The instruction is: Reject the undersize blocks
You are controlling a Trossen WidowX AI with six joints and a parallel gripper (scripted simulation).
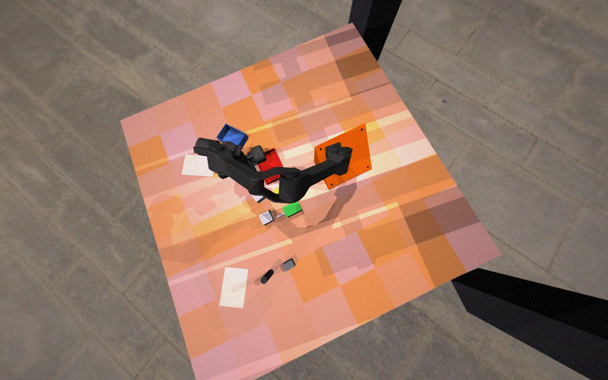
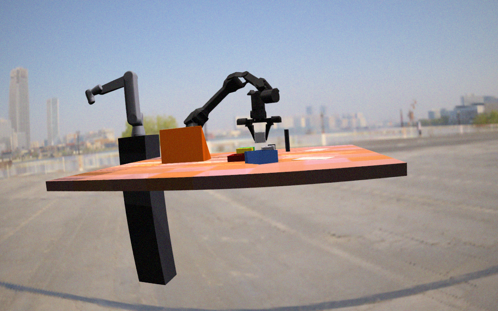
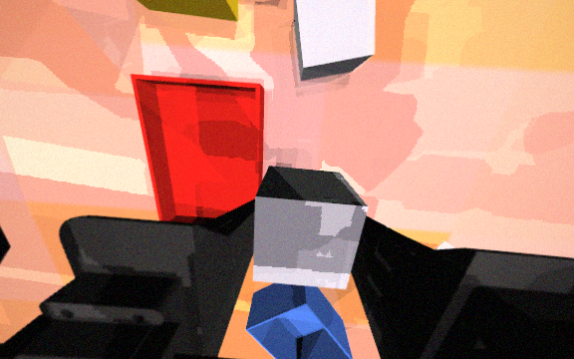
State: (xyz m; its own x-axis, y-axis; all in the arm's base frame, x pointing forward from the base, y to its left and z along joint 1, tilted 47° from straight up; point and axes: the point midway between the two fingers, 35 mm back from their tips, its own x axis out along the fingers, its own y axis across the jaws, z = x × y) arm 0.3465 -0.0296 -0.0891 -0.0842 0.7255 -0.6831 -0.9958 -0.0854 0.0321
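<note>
My gripper tip is 9 cm past the red reject tray and 7 cm above it. From my gripper tip the other things lie so: yellow gauge: 14 cm to the left, 7 cm behind, 6 cm below; then green GO gauge: 23 cm to the left, 8 cm behind, 6 cm below; then blue bin: 19 cm to the right, 6 cm below, 3 cm ahead.
</note>
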